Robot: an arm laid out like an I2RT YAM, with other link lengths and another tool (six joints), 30 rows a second.
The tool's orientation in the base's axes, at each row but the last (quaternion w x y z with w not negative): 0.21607 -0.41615 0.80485 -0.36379; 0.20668 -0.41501 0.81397 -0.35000; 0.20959 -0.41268 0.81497 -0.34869; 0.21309 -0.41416 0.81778 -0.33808; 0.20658 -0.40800 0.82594 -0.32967; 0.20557 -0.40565 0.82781 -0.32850; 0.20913 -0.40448 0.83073 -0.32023; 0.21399 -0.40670 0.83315 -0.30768; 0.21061 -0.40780 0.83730 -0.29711; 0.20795 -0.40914 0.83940 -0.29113; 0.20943 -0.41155 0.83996 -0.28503; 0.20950 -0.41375 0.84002 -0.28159; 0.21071 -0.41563 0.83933 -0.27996
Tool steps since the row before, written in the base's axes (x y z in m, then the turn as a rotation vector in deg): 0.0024 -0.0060 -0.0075 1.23 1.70 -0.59; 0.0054 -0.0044 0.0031 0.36 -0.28 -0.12; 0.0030 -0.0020 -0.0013 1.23 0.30 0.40; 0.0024 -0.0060 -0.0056 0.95 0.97 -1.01; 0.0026 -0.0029 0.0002 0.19 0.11 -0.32; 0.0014 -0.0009 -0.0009 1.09 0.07 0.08; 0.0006 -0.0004 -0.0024 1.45 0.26 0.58; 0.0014 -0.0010 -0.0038 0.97 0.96 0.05; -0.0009 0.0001 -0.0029 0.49 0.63 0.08; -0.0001 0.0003 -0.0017 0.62 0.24 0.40; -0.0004 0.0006 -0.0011 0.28 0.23 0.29; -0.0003 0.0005 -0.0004 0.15 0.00 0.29; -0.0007 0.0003 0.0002 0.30 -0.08 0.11
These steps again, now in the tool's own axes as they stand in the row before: 0.0040 0.0022 0.0088 -2.07 0.48 0.49; 0.0004 -0.0070 0.0031 0.03 -0.22 0.42; 0.0000 -0.0014 0.0035 -0.97 -0.82 0.39; 0.0040 0.0002 0.0076 -1.27 0.65 0.92; 0.0008 -0.0028 0.0025 -0.18 0.18 0.30; 0.0000 -0.0005 0.0018 -0.70 -0.61 0.58; 0.0002 0.0012 0.0022 -1.11 -1.07 0.37; 0.0004 0.0014 0.0039 -1.34 -0.10 0.23; 0.0008 0.0025 0.0016 -0.80 -0.02 0.03; 0.0000 0.0013 0.0011 -0.60 -0.50 -0.01; -0.0001 0.0012 0.0004 -0.38 -0.23 -0.12; -0.0002 0.0007 0.0000 -0.12 -0.27 -0.13; 0.0001 0.0004 -0.0006 -0.12 -0.28 0.12
